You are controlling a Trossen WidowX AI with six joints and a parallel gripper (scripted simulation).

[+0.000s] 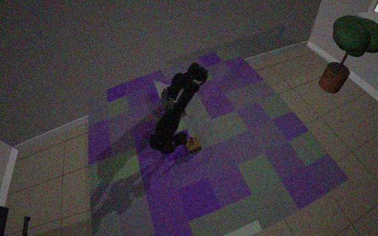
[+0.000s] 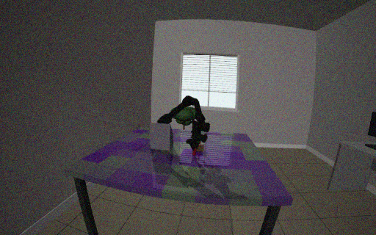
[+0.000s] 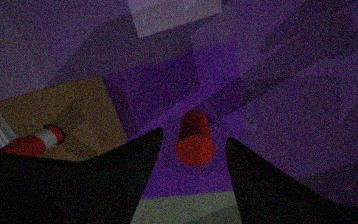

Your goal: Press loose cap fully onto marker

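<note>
Now: gripper tip 10 mm above the red cap. Also, from my gripper tip: block 30 mm ahead, 110 mm to the left, 20 mm below.
</note>
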